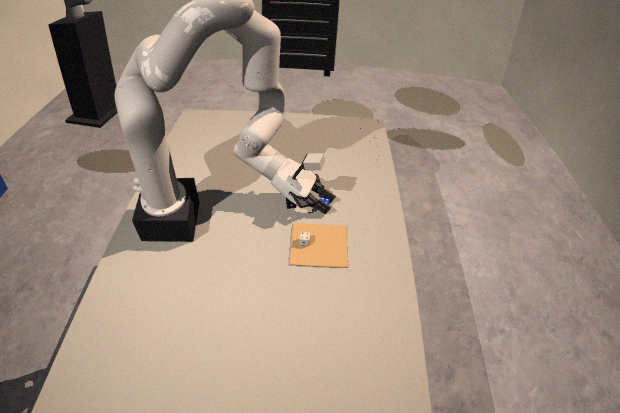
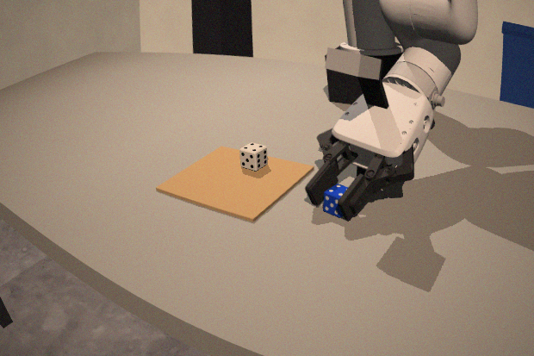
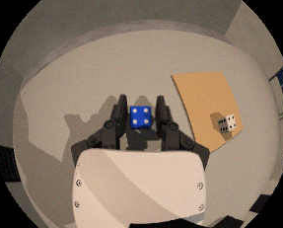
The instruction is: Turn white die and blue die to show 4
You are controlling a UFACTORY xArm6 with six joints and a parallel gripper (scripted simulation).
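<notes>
My hand is 1 cm above the blue die. From my hand the other things lie so: white die 14 cm to the right, 2 cm behind, 1 cm below; orange mat 14 cm to the right, 2 cm below, 1 cm ahead; black die 9 cm behind, 2 cm to the right, 1 cm below.
</notes>
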